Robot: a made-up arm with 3 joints. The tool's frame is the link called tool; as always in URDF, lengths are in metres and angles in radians. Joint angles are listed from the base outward.
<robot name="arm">
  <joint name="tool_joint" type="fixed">
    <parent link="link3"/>
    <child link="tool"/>
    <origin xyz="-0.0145 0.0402 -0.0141" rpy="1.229 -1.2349 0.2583"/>
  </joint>
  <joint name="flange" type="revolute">
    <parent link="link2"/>
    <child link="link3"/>
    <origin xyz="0.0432 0.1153 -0.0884" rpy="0 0 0"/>
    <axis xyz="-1 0 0"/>
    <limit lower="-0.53" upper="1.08"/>
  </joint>
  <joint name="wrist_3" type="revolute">
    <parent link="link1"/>
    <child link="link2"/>
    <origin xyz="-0.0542 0.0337 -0.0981" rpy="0 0 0"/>
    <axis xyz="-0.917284 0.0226 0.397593"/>
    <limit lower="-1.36" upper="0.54"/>
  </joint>
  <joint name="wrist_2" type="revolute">
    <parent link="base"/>
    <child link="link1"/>
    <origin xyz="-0.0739 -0.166 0.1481" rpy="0 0 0"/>
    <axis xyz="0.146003 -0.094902 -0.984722"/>
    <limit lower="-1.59" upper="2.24"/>
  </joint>
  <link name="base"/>
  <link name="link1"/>
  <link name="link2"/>
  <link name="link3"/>
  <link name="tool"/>
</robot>
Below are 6 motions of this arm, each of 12 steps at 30 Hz.
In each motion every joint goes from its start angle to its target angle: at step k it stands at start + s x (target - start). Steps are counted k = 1, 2, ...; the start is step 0. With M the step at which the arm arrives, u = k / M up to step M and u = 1 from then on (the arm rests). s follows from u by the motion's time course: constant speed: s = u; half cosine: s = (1 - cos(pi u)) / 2; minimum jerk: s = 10 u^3 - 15 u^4 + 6 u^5.
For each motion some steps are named. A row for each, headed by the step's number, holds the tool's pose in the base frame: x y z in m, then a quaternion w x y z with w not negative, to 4 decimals.
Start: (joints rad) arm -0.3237 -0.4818 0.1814
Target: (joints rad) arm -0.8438 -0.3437 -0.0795
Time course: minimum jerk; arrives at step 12
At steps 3, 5, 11, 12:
3: -0.1476 0.0233 0.0039 0.5357 0.6407 -0.3752 0.4023
5: -0.1741 0.0083 -0.0011 0.5057 0.6718 -0.3296 0.4293
11: -0.2321 -0.0486 -0.0107 0.4209 0.7425 -0.1943 0.4835
12: -0.2325 -0.0491 -0.0107 0.4202 0.7429 -0.1932 0.4839

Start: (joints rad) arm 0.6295 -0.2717 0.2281
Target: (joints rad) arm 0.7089 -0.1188 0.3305
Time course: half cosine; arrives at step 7
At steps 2, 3, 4, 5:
2: 0.0524 0.0135 -0.0037 0.6971 0.3600 -0.5979 0.1641
3: 0.0530 0.0119 -0.0089 0.7124 0.3483 -0.5856 0.1680
4: 0.0535 0.0100 -0.0146 0.7290 0.3353 -0.5714 0.1721
5: 0.0539 0.0082 -0.0196 0.7436 0.3235 -0.5582 0.1755

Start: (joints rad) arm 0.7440 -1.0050 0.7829
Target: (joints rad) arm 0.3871 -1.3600 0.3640
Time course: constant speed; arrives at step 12
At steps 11, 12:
11: 0.0462 -0.0424 0.1450 0.4172 0.4974 -0.7579 -0.0630
12: 0.0420 -0.0438 0.1486 0.3942 0.5109 -0.7607 -0.0699

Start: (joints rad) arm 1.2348 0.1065 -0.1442
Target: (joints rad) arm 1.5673 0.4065 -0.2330
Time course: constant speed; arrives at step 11
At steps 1, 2, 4, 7, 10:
1: 0.1226 -0.0630 -0.0234 0.6617 0.2382 -0.7109 -0.0101
2: 0.1238 -0.0671 -0.0261 0.6663 0.2308 -0.7088 -0.0172
4: 0.1258 -0.0752 -0.0315 0.6753 0.2166 -0.7043 -0.0320
7: 0.1275 -0.0871 -0.0393 0.6880 0.1966 -0.6963 -0.0555
10: 0.1278 -0.0987 -0.0468 0.6997 0.1781 -0.6872 -0.0805

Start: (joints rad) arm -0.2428 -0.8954 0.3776
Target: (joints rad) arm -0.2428 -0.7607 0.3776
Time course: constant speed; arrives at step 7
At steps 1, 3, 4, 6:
1: -0.0898 0.0340 0.0627 0.5502 0.6337 -0.4731 0.2680
3: -0.0929 0.0351 0.0567 0.5572 0.6271 -0.4652 0.2827
4: -0.0944 0.0355 0.0537 0.5606 0.6237 -0.4612 0.2900
6: -0.0974 0.0362 0.0476 0.5672 0.6167 -0.4530 0.3045

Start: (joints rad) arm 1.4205 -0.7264 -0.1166
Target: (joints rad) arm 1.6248 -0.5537 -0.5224
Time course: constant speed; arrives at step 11
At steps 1, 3, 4, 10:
1: 0.1430 -0.1556 0.1129 0.2978 0.1229 -0.9307 -0.1731
3: 0.1435 -0.1609 0.1117 0.2728 0.1094 -0.9403 -0.1713
4: 0.1436 -0.1636 0.1111 0.2603 0.1027 -0.9449 -0.1702
10: 0.1430 -0.1794 0.1065 0.1853 0.0617 -0.9676 -0.1603

